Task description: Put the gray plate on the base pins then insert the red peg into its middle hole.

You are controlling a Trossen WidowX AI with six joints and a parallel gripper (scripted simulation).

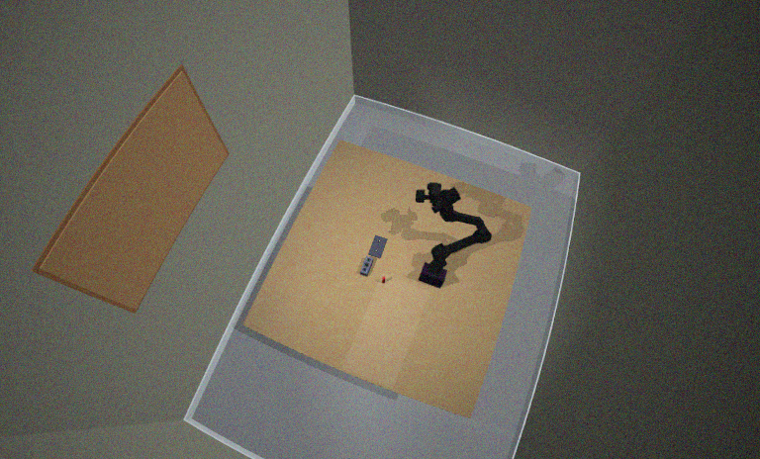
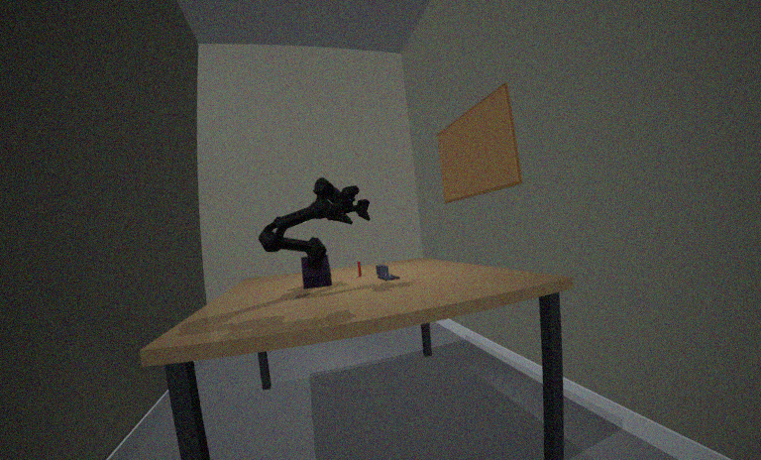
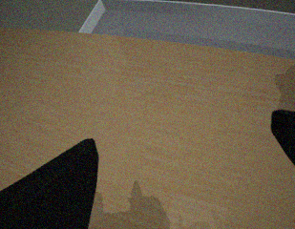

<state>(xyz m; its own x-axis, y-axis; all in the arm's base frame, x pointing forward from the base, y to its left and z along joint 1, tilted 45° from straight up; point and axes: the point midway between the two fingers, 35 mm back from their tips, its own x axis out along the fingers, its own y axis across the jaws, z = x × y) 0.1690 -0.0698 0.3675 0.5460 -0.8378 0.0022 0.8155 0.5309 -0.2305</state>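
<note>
The gray plate is 130 mm ahead of my gripper tip, 450 mm to the left of it and 230 mm below it. Also, from my gripper tip: red peg (10 mm ahead, 480 mm to the left, 230 mm below); base (140 mm ahead, 310 mm to the left, 260 mm below).
</note>
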